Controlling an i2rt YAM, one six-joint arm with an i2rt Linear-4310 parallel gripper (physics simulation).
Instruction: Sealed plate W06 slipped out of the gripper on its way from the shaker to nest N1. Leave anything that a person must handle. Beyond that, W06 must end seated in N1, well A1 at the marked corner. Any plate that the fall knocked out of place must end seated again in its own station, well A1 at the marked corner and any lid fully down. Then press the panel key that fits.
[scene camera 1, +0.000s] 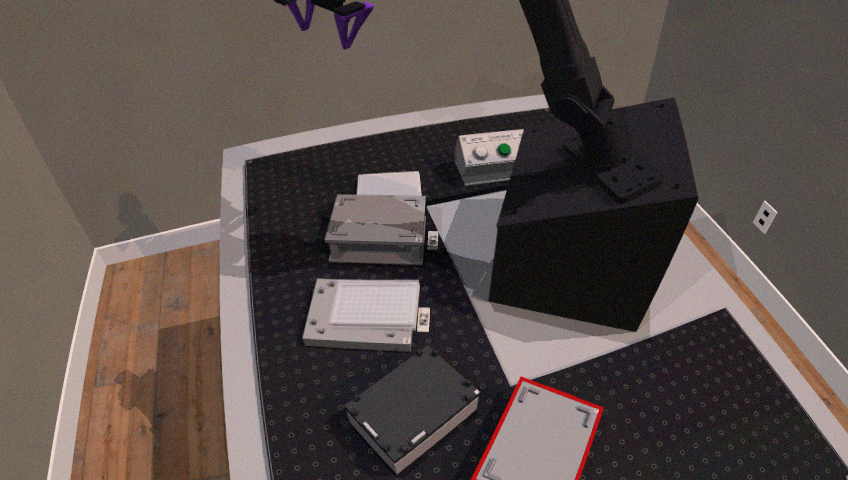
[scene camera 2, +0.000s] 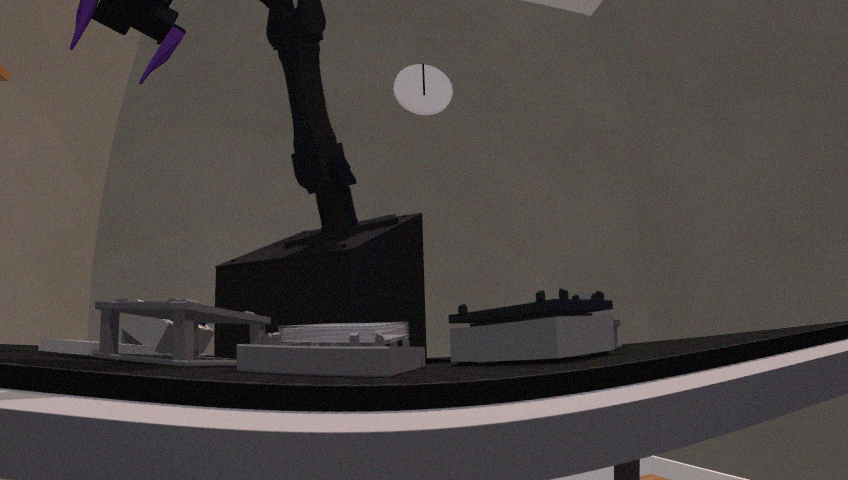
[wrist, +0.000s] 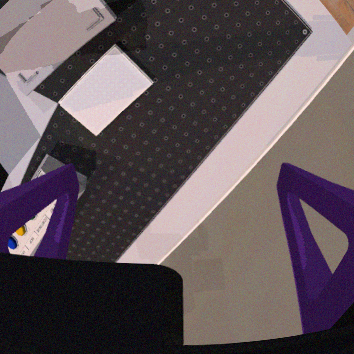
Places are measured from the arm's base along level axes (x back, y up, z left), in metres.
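Pixels of known places: gripper, fingertip midpoint: (scene camera 1: 325, 38) (scene camera 2: 107, 64) (wrist: 177, 174); arm's base at its link origin: (scene camera 1: 609, 162) (scene camera 2: 341, 233).
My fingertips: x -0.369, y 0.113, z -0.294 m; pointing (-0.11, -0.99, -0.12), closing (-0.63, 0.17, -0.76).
For each thing: its top centre in the pictures, then the offset to it from my fingertips. "spot": a spot on its surface instead.
- white plate at its top centre: (scene camera 2: 102, 342) (wrist: 103, 92) (scene camera 1: 388, 185) dx +0.088, dy -0.322, dz +0.003 m
- raised N1 nest at its top centre: (scene camera 2: 188, 306) (wrist: 38, 26) (scene camera 1: 376, 214) dx +0.043, dy -0.277, dz +0.136 m
- clear plate at its top centre: (scene camera 2: 349, 318) (scene camera 1: 374, 298) dx +0.008, dy -0.288, dz +0.309 m
- N2 nest at its top centre: (scene camera 2: 342, 336) (scene camera 1: 359, 305) dx -0.016, dy -0.305, dz +0.303 m
- key panel at its top centre: (scene camera 2: 173, 306) (wrist: 32, 233) (scene camera 1: 512, 134) dx +0.352, dy -0.252, dz -0.011 m
- dark-topped block with pegs, surface spot: (scene camera 2: 529, 312) spot: dx -0.037, dy -0.289, dz +0.466 m
- red-edged grey station at its top centre: (scene camera 1: 542, 441) dx +0.164, dy -0.290, dz +0.589 m
My gripper (scene camera 1: 326, 38) (scene camera 2: 106, 66) (wrist: 177, 174) is open and empty, high above the bench's far left side. A white plate (scene camera 1: 389, 183) (scene camera 2: 68, 344) (wrist: 106, 90) lies flat on the perforated mat, just behind the raised N1 nest (scene camera 1: 380, 217) (wrist: 50, 42). I cannot read a name or a marked corner on it. No plate shows on N1's top. A clear plate (scene camera 1: 376, 302) (scene camera 2: 345, 334) is on the N2 nest (scene camera 1: 318, 327) (scene camera 2: 309, 359), towards its label side; I cannot tell if it is fully seated. The key panel (scene camera 1: 487, 170) (wrist: 37, 227) shows white, green, yellow and blue keys between the views.
A dark-topped block with pegs (scene camera 1: 410, 398) (scene camera 2: 529, 312) stands in front of N2, turned at an angle. A red-edged grey station (scene camera 1: 544, 437) is to its right. The arm's black pedestal (scene camera 1: 583, 255) (scene camera 2: 321, 297) stands right of N1 and partly hides the panel.
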